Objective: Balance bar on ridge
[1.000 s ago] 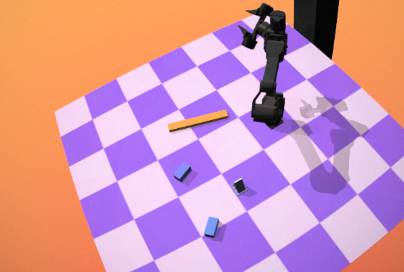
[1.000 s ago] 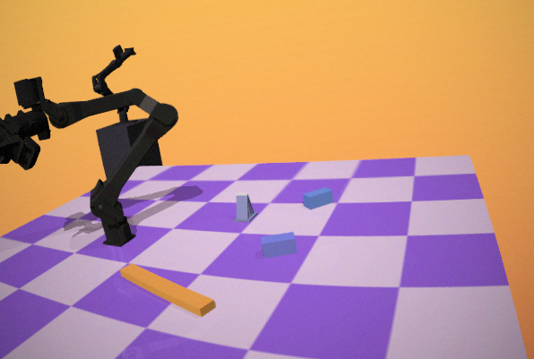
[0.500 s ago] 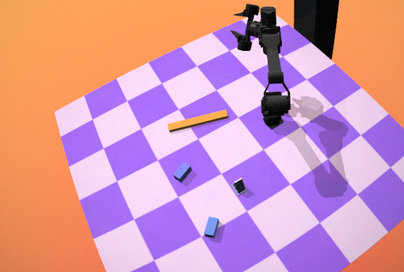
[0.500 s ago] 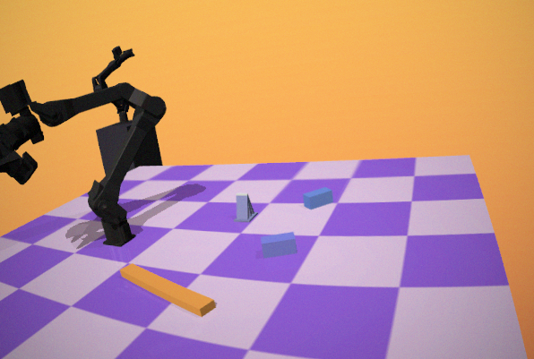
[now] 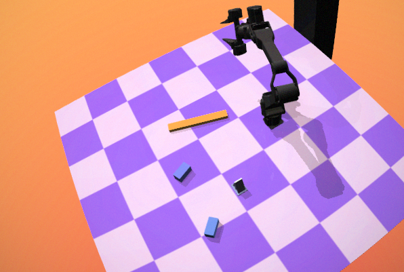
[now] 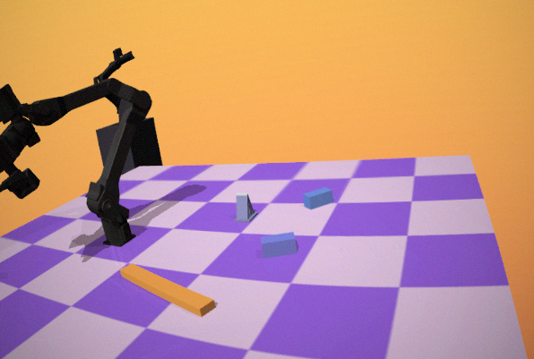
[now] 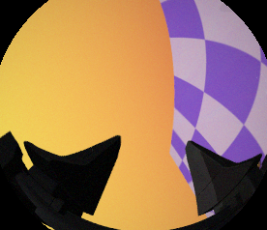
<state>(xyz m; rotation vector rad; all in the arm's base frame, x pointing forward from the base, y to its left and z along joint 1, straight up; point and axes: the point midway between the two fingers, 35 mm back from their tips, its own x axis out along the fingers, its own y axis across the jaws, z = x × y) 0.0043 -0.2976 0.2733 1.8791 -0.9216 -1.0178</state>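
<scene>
The orange bar is 24 cm ahead of my gripper tip, 16 cm to the left of it and 25 cm below it.
</scene>
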